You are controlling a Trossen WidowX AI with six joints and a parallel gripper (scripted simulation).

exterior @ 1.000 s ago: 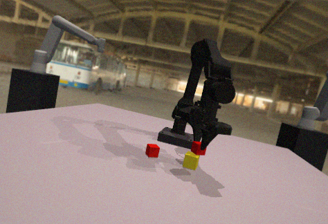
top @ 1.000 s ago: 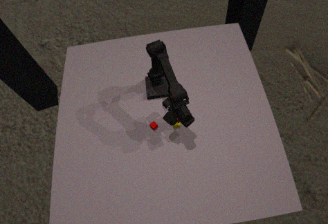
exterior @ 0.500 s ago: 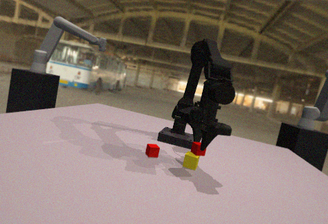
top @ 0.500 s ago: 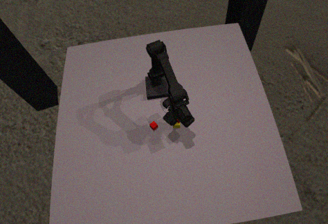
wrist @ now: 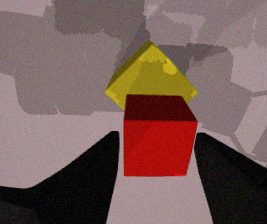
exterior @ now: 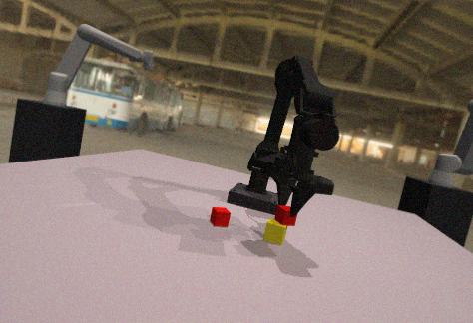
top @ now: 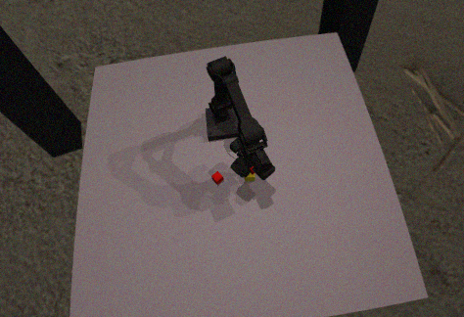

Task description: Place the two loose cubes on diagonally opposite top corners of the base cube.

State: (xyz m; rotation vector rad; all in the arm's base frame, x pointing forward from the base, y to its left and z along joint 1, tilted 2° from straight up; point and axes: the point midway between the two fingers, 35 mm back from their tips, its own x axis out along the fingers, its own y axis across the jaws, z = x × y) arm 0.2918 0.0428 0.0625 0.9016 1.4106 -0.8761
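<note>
Now: gripper tip 4 cm above the yellow base cube, 2 cm to the left of it and 1 cm short of it. The rest, counted from my gripper tip: red cube: 14 cm to the right, 5 cm below, 2 cm behind.
</note>
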